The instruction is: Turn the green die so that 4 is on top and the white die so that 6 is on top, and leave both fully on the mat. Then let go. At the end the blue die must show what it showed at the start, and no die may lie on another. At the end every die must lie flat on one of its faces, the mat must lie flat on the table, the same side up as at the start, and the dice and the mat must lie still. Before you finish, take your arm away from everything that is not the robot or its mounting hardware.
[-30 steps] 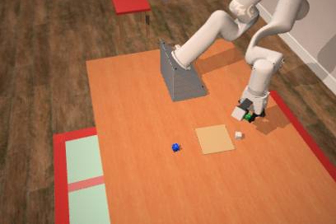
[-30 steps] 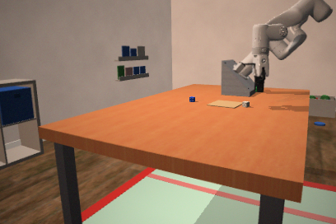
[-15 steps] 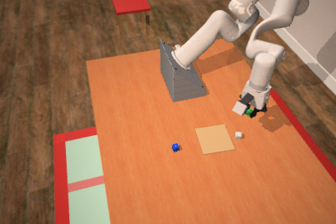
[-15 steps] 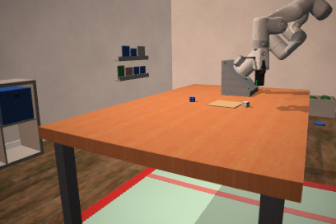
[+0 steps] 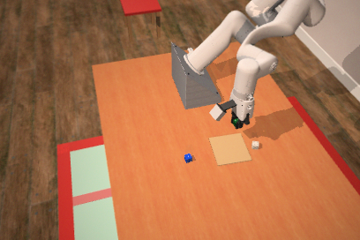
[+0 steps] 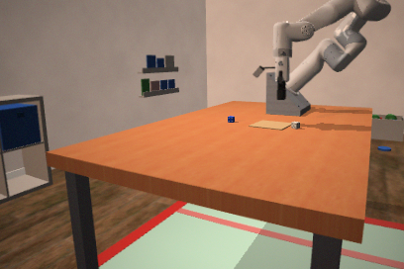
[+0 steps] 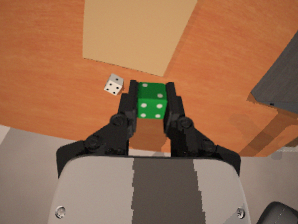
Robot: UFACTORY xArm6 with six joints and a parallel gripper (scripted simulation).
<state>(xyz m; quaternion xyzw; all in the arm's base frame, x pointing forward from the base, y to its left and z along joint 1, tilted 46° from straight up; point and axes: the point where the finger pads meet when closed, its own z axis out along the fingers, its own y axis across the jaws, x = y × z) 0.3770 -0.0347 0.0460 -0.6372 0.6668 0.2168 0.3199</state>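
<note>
Now: the tan mat 120 mm below my hand, 30 mm to the right of it and 30 mm ahead of it. The rest, counted from my hand: green die 10 mm below; blue die 210 mm to the right, 110 mm below, 10 mm ahead; white die 110 mm below, 70 mm to the left, 60 mm ahead.
</note>
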